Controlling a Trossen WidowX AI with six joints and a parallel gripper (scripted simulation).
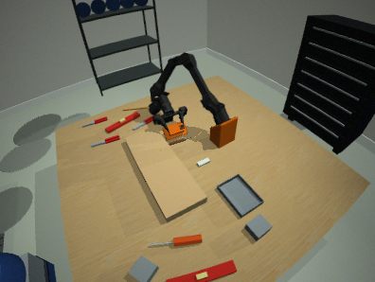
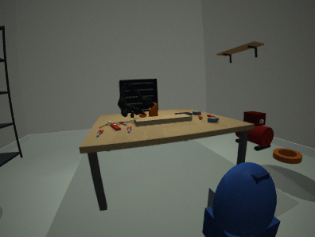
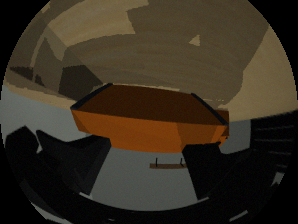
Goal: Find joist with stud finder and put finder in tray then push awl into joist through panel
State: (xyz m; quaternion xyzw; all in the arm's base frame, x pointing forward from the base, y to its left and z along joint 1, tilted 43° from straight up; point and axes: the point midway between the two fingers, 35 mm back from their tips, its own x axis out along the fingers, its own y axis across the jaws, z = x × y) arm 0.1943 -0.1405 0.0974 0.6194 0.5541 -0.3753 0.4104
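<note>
Now: the awl 2 cm behind my gripper tip, 3 cm to the left of it and 6 cm below it. Also, from my gripper tip: indicator window: 3 cm behind, 1 cm to the left, 1 cm above; orange stud finder: 2 cm behind, 1 cm below; grey tray: 5 cm behind, 45 cm to the left, 5 cm below.
</note>
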